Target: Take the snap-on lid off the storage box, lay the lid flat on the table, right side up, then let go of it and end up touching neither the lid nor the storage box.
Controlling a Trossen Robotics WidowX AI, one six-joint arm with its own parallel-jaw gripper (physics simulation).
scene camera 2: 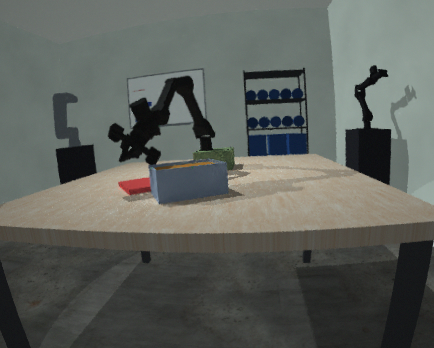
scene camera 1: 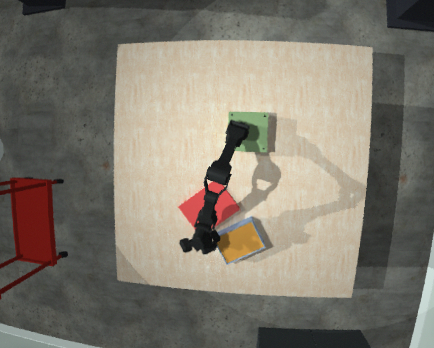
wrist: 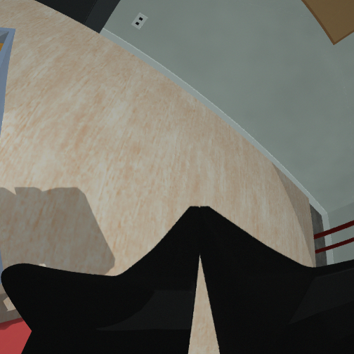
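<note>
The red lid (scene camera 1: 192, 206) (scene camera 2: 134, 186) (wrist: 11, 339) lies flat on the table with its smooth top face up, behind and left of the storage box in the second scene view. The arm hides part of it in the first scene view. The blue-grey storage box (scene camera 1: 258, 226) (scene camera 2: 190, 183) (wrist: 6, 55) stands upright and open, with an orange inside. My gripper (scene camera 1: 200, 248) (scene camera 2: 121, 159) (wrist: 197, 215) is shut and empty. It hangs above the table beside the box's left end, apart from the lid and the box.
The arm's base stands on a green block (scene camera 1: 258, 142) (scene camera 2: 227, 157) at the back of the table (scene camera 1: 320, 200) (scene camera 2: 300, 210). A red-framed piece of furniture (scene camera 1: 34, 220) stands on the floor at left. A shelf rack (scene camera 2: 245, 112) stands behind.
</note>
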